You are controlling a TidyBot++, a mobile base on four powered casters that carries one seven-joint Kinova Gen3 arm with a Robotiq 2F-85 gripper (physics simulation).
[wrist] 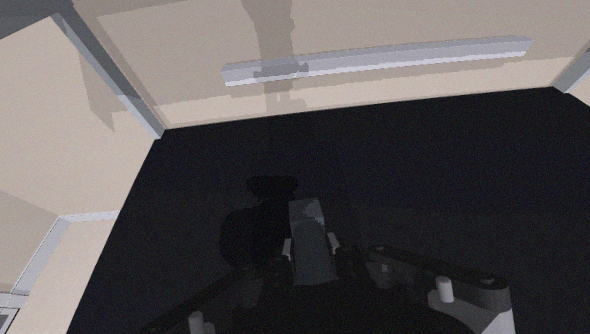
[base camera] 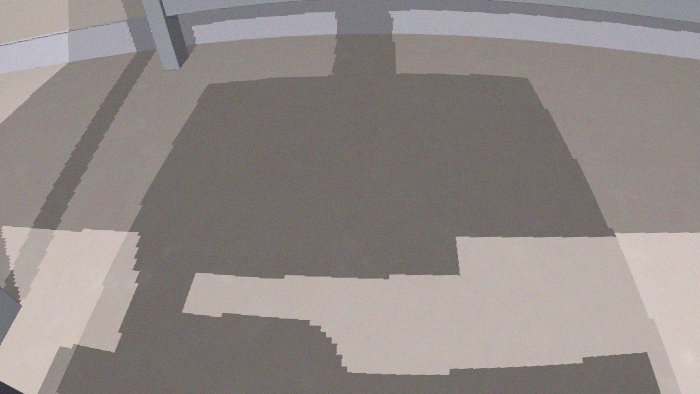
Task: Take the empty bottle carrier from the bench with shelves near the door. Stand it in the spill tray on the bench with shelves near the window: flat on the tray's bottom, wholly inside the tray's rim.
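Frame: origin at the arm's base, x back, y right, z up, level; millimetres.
Seen in the pictures: gripper, fingertip midpoint: [wrist: 310, 247].
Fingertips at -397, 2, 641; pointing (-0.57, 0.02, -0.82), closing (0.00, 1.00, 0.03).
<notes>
Pixels of each thing's top centre, then the offset from my fingertips to it, as dx, dy, dz. "*": a spot on its surface instead. Level surfaces: height alone.
- bottle carrier at a spot on its surface: [wrist: 306, 212] * -26, +0, +10
- bench at its surface level: dz -275
- grey bench leg at a spot on its surface: [base camera: 165, 37] * -459, -424, -959
- floor at its surface level: dz -1037
My gripper [wrist: 310, 247] is shut on a grey bar-like part, which I take to be the handle of the bottle carrier [wrist: 306, 212]. Its blocky end stands out past the fingertips in the wrist view. The rest of the carrier cannot be made out against the dark fingers and the dark surface. The gripper is over the black top of a bench [wrist: 425, 160], and dark shadows lie on that top to the left of the fingers. The height above it is hard to tell. The spill tray does not show in either view.
A grey post [wrist: 112, 77] stands at the bench's back left corner. A pale horizontal bar [wrist: 380, 59] runs behind the bench's far edge. In the base view, a grey bench leg [base camera: 165, 37] stands at the upper left, and shadows lie across the floor [base camera: 375, 175].
</notes>
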